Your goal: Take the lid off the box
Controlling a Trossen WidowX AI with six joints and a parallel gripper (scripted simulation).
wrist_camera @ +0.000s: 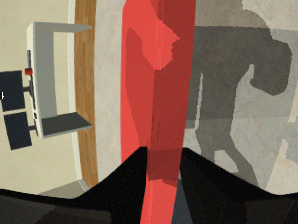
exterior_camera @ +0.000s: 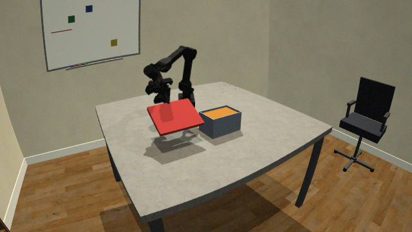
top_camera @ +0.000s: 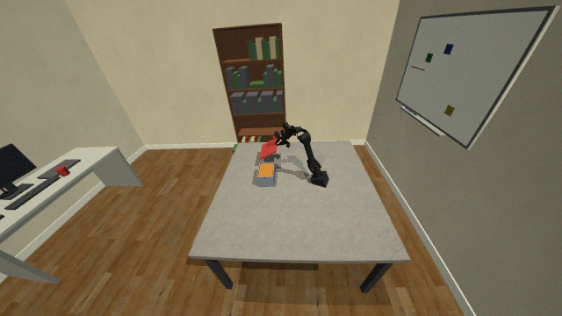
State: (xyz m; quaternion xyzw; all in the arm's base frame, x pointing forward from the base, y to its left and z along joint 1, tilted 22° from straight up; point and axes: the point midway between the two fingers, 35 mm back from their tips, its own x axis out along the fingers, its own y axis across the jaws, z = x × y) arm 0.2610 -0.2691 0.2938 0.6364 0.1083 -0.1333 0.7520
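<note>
Now: hand 100 mm short of the red lid and 60 mm above it. Round my hand: grey storage box: 100 mm ahead, 270 mm to the left, 150 mm below.
</note>
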